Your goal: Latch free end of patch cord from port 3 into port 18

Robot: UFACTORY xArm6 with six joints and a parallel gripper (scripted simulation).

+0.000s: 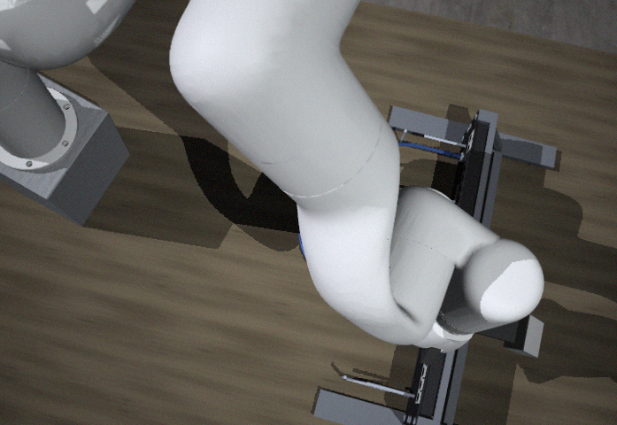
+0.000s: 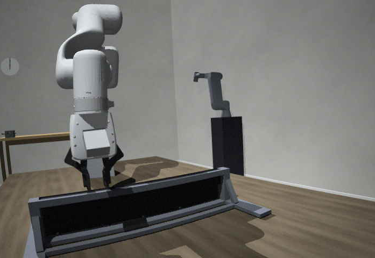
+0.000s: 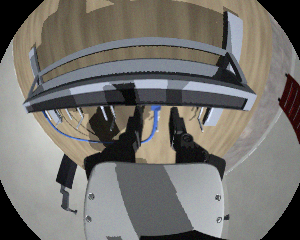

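The plug lies 20 mm ahead of my hand and 40 mm below it.
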